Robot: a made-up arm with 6 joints. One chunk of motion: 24 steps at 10 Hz.
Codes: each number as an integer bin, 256 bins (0 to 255) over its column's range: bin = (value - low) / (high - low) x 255, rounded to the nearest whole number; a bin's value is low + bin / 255 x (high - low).
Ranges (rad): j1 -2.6..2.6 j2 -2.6..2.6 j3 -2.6..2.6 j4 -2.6..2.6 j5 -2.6..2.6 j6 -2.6..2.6
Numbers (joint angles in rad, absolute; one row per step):
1: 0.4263 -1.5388 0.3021 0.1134 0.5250 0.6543
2: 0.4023 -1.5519 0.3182 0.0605 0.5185 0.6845
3: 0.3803 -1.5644 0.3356 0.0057 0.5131 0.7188
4: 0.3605 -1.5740 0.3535 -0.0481 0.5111 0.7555
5: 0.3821 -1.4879 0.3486 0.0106 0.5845 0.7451
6: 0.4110 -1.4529 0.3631 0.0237 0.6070 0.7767
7: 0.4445 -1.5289 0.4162 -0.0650 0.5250 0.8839
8: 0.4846 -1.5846 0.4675 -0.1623 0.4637 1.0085
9: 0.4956 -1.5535 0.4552 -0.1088 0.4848 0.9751
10: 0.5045 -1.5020 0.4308 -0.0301 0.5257 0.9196
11: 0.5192 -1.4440 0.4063 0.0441 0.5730 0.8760
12: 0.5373 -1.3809 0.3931 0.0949 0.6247 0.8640
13: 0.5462 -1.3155 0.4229 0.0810 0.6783 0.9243
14: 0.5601 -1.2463 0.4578 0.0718 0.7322 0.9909
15: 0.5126 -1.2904 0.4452 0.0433 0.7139 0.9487
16: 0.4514 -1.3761 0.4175 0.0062 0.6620 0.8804
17: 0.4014 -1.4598 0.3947 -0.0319 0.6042 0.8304
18: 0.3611 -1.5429 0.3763 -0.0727 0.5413 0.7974
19: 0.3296 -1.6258 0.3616 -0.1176 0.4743 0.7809
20: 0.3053 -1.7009 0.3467 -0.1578 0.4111 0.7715
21: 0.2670 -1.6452 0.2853 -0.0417 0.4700 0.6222
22: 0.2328 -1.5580 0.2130 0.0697 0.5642 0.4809
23: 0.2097 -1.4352 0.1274 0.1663 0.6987 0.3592
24: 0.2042 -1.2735 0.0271 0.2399 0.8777 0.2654
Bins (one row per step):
1: 148 52 142 133 153 160
2: 147 51 143 130 153 161
3: 146 51 144 128 153 163
4: 145 50 145 125 153 165
5: 146 55 145 128 156 164
6: 148 56 145 129 157 166
7: 149 53 148 124 153 171
8: 151 50 150 120 150 177
9: 152 51 150 122 151 175
10: 152 54 149 126 153 173
11: 153 57 147 130 156 170
12: 154 60 147 132 158 170
13: 154 63 148 131 161 173
14: 155 66 150 131 163 176
15: 153 64 149 130 163 174
16: 150 60 148 128 160 171
17: 147 56 147 126 157 168
18: 145 52 146 124 154 167
19: 144 48 145 122 151 166
20: 142 44 145 120 148 165
21: 141 47 141 125 151 158
22: 139 51 138 131 155 151
23: 138 57 134 136 162 145
24: 138 65 129 139 171 141

